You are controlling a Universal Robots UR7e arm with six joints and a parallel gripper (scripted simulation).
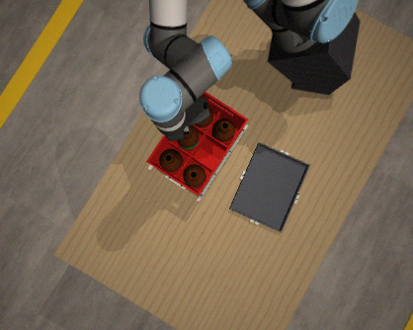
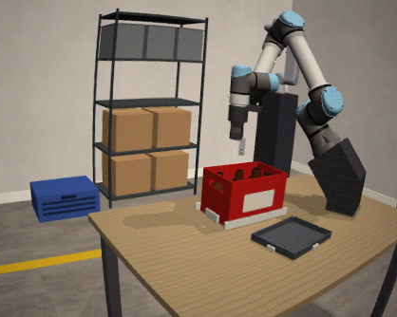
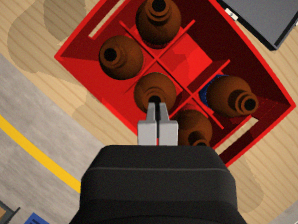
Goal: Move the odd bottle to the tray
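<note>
The red crate lies 16 cm below my hand, 4 cm to the left of it and 1 cm ahead of it. From my hand the other things lie so: dark grey tray: 32 cm to the left, 23 cm below, 1 cm ahead.
</note>
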